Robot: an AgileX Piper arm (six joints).
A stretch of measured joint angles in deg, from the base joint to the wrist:
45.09, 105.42, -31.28, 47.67, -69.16, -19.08
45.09, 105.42, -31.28, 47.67, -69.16, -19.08
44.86, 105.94, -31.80, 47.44, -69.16, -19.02
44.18, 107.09, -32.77, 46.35, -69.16, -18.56
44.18, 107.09, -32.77, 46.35, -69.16, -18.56
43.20, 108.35, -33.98, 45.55, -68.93, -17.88
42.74, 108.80, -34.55, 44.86, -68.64, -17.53
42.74, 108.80, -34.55, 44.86, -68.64, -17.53
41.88, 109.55, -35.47, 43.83, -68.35, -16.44
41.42, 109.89, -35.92, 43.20, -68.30, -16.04
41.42, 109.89, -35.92, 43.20, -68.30, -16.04
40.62, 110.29, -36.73, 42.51, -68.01, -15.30
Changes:
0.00, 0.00, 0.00, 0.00, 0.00, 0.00
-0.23, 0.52, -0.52, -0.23, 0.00, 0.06
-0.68, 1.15, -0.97, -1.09, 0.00, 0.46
0.00, 0.00, 0.00, 0.00, 0.00, 0.00
-0.98, 1.26, -1.21, -0.80, 0.23, 0.68
-0.46, 0.45, -0.57, -0.69, 0.29, 0.35
0.00, 0.00, 0.00, 0.00, 0.00, 0.00
-0.86, 0.75, -0.92, -1.03, 0.29, 1.09
-0.46, 0.34, -0.45, -0.63, 0.05, 0.40
0.00, 0.00, 0.00, 0.00, 0.00, 0.00
-0.80, 0.40, -0.81, -0.69, 0.29, 0.74

